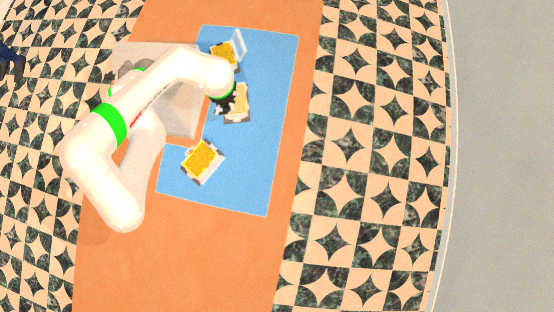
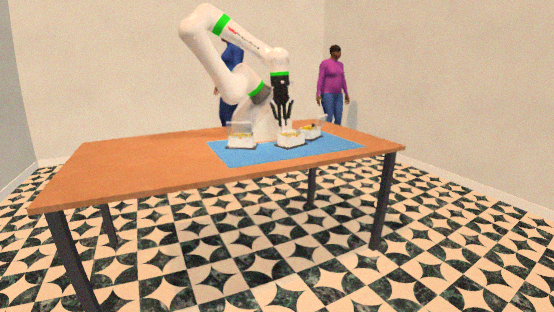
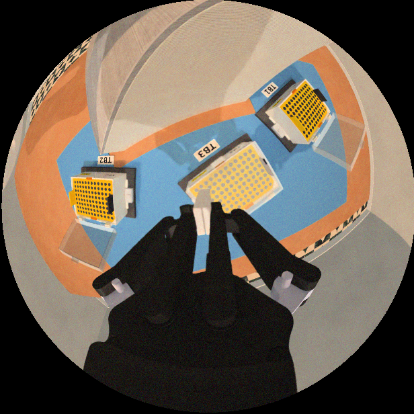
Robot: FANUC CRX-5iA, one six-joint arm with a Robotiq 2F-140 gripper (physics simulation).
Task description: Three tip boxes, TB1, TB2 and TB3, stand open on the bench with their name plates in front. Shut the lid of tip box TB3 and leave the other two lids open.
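Where they show: gripper, fingertip midpoint: [image 1: 231, 109] [image 2: 283, 132]; arm's base, link origin: [image 2: 262, 96].
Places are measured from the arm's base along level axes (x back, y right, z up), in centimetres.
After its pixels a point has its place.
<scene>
TB3 [image 1: 242, 97] {x -35.9, y -3.8, z -15.7 cm} [image 2: 291, 139] {x -38.4, y -0.7, z -18.7 cm} [image 3: 245, 175] is the middle box. Its clear lid lies down over the yellow rack, which looks pale through it; whether it is fully seated I cannot tell. TB1 [image 1: 222, 51] [image 2: 312, 132] [image 3: 305, 110] has its clear lid [image 1: 240, 46] {x -29.1, y -24.4, z -13.0 cm} [image 3: 342, 140] open. TB2 [image 1: 200, 159] [image 2: 242, 141] [image 3: 95, 200] has its clear lid [image 2: 239, 127] {x -33.7, y 25.1, z -11.5 cm} [image 3: 89, 244] open. My gripper [image 2: 284, 124] {x -33.0, y 1.4, z -16.3 cm} [image 3: 205, 198] is shut and empty, pointing down at TB3's edge with its pale tips together. Contact with the lid cannot be told.
The boxes stand on a blue mat [image 1: 240, 185] {x -42.7, y 26.7, z -23.4 cm} [image 2: 240, 160] {x -47.2, y 28.9, z -23.4 cm} on the orange bench [image 1: 175, 260] {x -23.8, y 63.2, z -23.7 cm} [image 2: 135, 165] {x -35.5, y 75.0, z -23.7 cm}. Name plates for TB1 [image 3: 270, 89], TB2 [image 3: 106, 160] and TB3 [image 3: 206, 149] lie on the robot base side. Two people stand behind the bench.
</scene>
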